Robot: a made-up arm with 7 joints. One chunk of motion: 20 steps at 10 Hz.
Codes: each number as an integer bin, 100 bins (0 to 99) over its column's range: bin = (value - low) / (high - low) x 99, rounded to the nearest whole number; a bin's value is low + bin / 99 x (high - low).
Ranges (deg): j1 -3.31..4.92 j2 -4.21..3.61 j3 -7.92..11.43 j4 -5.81..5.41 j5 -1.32..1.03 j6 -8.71..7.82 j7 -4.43..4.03
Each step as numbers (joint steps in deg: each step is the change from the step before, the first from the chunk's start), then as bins.
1 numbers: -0.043 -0.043 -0.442 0.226 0.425 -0.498 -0.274
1 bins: 39 53 38 53 74 49 49
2 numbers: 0.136 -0.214 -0.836 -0.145 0.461 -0.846 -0.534
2 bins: 41 51 36 50 75 47 46
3 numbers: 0.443 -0.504 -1.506 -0.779 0.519 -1.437 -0.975
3 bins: 45 47 33 44 77 44 40
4 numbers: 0.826 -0.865 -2.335 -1.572 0.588 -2.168 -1.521
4 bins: 50 42 29 37 80 39 34
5 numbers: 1.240 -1.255 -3.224 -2.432 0.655 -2.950 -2.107
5 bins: 55 37 24 30 83 34 27
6 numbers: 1.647 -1.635 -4.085 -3.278 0.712 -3.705 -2.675
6 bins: 60 33 20 22 86 30 21
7 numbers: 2.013 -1.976 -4.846 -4.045 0.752 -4.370 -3.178
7 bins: 64 28 16 16 87 26 15
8 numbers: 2.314 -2.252 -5.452 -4.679 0.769 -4.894 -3.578
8 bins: 68 25 13 10 88 23 10
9 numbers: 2.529 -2.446 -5.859 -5.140 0.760 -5.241 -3.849
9 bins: 70 22 11 6 88 21 7
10 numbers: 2.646 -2.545 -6.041 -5.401 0.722 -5.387 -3.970
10 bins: 72 21 10 4 86 20 5
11 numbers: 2.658 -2.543 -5.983 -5.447 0.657 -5.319 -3.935
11 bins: 72 21 10 3 83 20 6
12 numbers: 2.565 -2.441 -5.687 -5.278 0.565 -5.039 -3.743
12 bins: 71 22 11 5 79 22 8
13 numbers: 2.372 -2.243 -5.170 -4.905 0.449 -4.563 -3.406
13 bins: 68 25 14 8 75 25 12
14 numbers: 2.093 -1.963 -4.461 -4.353 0.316 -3.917 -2.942
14 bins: 65 28 18 13 69 29 17
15 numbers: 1.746 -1.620 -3.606 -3.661 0.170 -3.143 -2.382
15 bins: 61 33 22 19 63 33 24
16 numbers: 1.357 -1.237 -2.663 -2.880 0.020 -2.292 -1.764
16 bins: 56 38 27 26 56 38 31
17 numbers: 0.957 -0.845 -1.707 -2.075 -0.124 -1.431 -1.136
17 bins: 51 43 32 33 50 44 39
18 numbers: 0.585 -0.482 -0.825 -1.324 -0.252 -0.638 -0.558
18 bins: 47 47 36 40 45 48 45
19 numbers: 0.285 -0.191 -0.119 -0.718 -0.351 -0.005 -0.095
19 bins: 43 51 40 45 41 52 51
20 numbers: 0.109 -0.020 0.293 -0.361 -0.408 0.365 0.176
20 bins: 41 53 42 48 38 54 54
